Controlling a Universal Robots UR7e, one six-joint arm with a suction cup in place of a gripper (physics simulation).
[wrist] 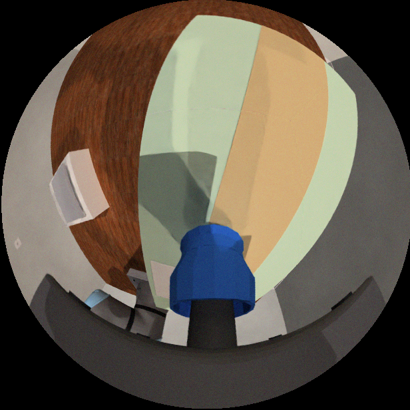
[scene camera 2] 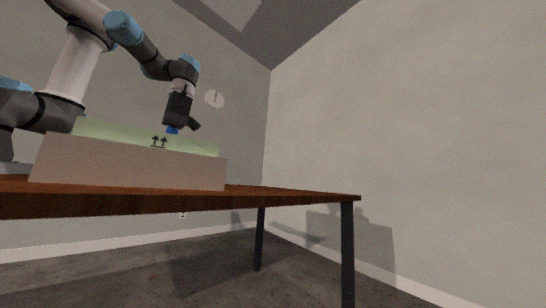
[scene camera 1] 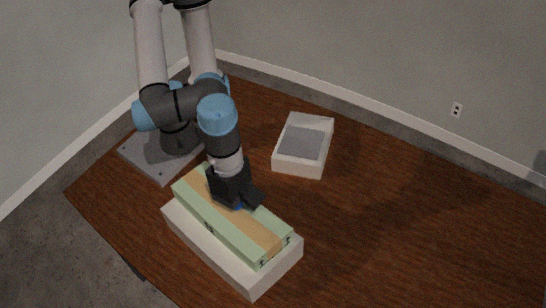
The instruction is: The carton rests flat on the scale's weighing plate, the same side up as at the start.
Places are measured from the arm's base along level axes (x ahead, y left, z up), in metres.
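Where they show: arm's base, origin of its link: (scene camera 1: pixel 179 140).
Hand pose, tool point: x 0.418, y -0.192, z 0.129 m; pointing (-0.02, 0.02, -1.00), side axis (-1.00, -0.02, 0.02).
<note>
Each offset is from my tool point to the top centre of the thing. Level surfaces: height alone.
The green carton {dx -0.020, dy -0.015, dz -0.007 m} (scene camera 1: pixel 260 235) (scene camera 2: pixel 110 132) (wrist: pixel 285 125), with an orange tape strip along its top, lies flat on a long white block {dx -0.018, dy -0.034, dz -0.063 m} (scene camera 1: pixel 205 250) (scene camera 2: pixel 125 165). Two up-arrows on its side point upward in scene camera 2. The scale {dx -0.022, dy +0.394, dz -0.084 m} (scene camera 1: pixel 295 167) (wrist: pixel 91 185) is a white box whose grey weighing plate {dx -0.011, dy +0.355, dz -0.084 m} (scene camera 1: pixel 302 142) (wrist: pixel 67 195) is bare. My gripper (scene camera 1: pixel 238 205) (scene camera 2: pixel 172 131) (wrist: pixel 212 232), a blue suction cup, is open, pointing down at the carton's top near its middle. It touches or sits just above the top; the exact contact is hidden.
The robot's grey base plate (scene camera 1: pixel 145 160) is at the table's back left corner. The brown table {dz -0.162 m} (scene camera 1: pixel 380 225) (scene camera 2: pixel 300 193) (wrist: pixel 100 100) reaches past the scale. Walls stand behind the table. The scale is behind the carton, set apart from the white block.
</note>
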